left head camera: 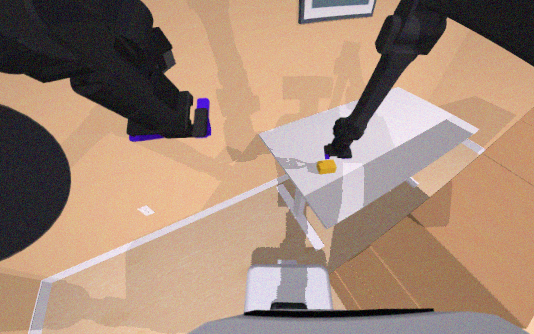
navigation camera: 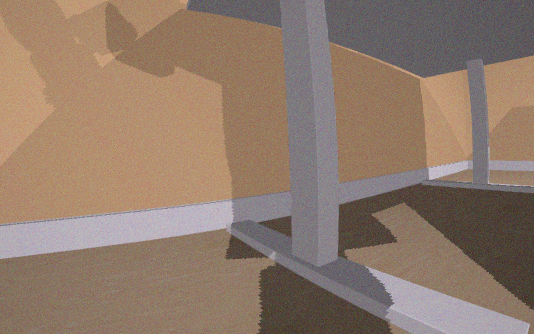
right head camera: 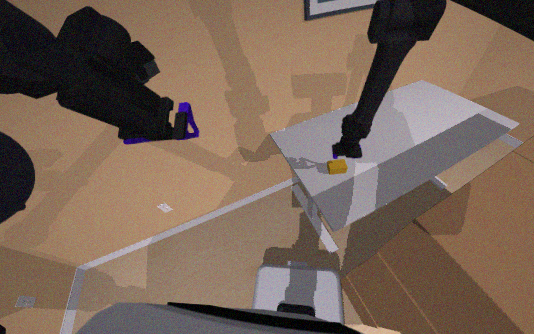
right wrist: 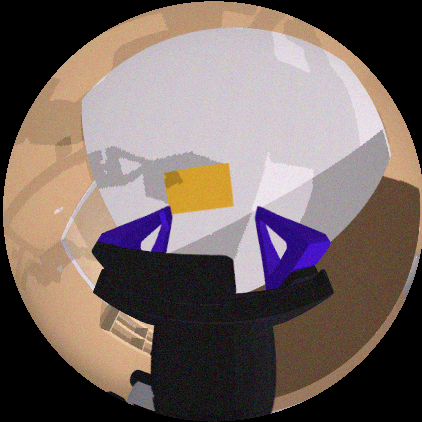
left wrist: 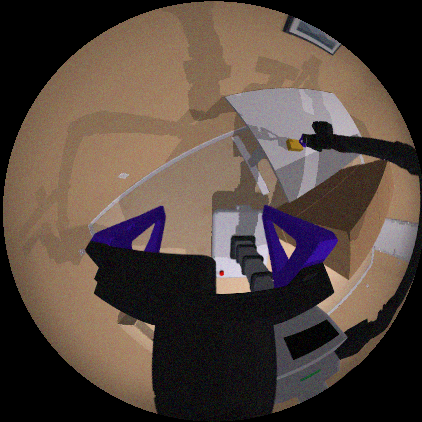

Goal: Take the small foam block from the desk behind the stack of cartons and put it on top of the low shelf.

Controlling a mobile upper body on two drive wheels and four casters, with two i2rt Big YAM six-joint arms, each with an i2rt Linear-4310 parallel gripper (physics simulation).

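Frame: origin at the left arm's base, x right, y down, z ahead, level; millimetres.
Seen in the pictures: left gripper, fingertip midpoint: [left head camera: 187,133] [right head camera: 178,135] [left wrist: 213,210]; right gripper, fingertip midpoint: [left head camera: 333,157] [right head camera: 343,157] [right wrist: 213,211] [left wrist: 304,142].
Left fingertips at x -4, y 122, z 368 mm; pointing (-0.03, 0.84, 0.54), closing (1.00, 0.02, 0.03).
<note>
A point is followed by its place in that frame.
The small yellow foam block [left head camera: 326,167] {z 705, x 435, y 645 mm} [right head camera: 337,167] {z 705, x 440, y 645 mm} [left wrist: 295,145] {z 714, x 437, y 645 mm} [right wrist: 200,188] {z 728, x 447, y 645 mm} lies on the white desk [left head camera: 400,120] {z 1198, x 1117, y 690 mm} [right head camera: 435,110] {z 1266, x 1241, y 690 mm} [left wrist: 270,110] {z 977, x 330, y 690 mm} [right wrist: 225,100] {z 888, x 486, y 690 mm}, near its left end. My right gripper [left head camera: 337,154] {z 715, x 463, y 580 mm} [right head camera: 346,152] {z 715, x 463, y 580 mm} [left wrist: 304,142] {z 715, x 463, y 580 mm} [right wrist: 213,211] {z 715, x 463, y 580 mm} is open and empty above the desk, close to the block. In the right wrist view the block lies beyond the fingertips, shifted to the left. My left gripper [left head camera: 172,131] [right head camera: 161,131] [left wrist: 213,210] {z 368, x -4, y 122 mm} is open and empty, left of the desk. I cannot identify the low shelf with certainty.
Large brown cartons [left head camera: 475,210] {z 282, x 716, y 330 mm} [right head camera: 500,230] {z 252, x 704, y 330 mm} [left wrist: 320,205] {z 382, x 712, y 756 mm} [right wrist: 360,300] {z 476, x 873, y 496 mm} stand at the desk's near right side. The desk leg [navigation camera: 312,125] {z 750, x 331, y 1139 mm} and its foot stand before the navigation camera. A slatted wooden piece [right wrist: 127,330] {z -1298, x -825, y 1065 mm} shows at the lower left. A framed picture [left head camera: 337,10] {z 1314, x 520, y 33 mm} hangs beyond the desk.
</note>
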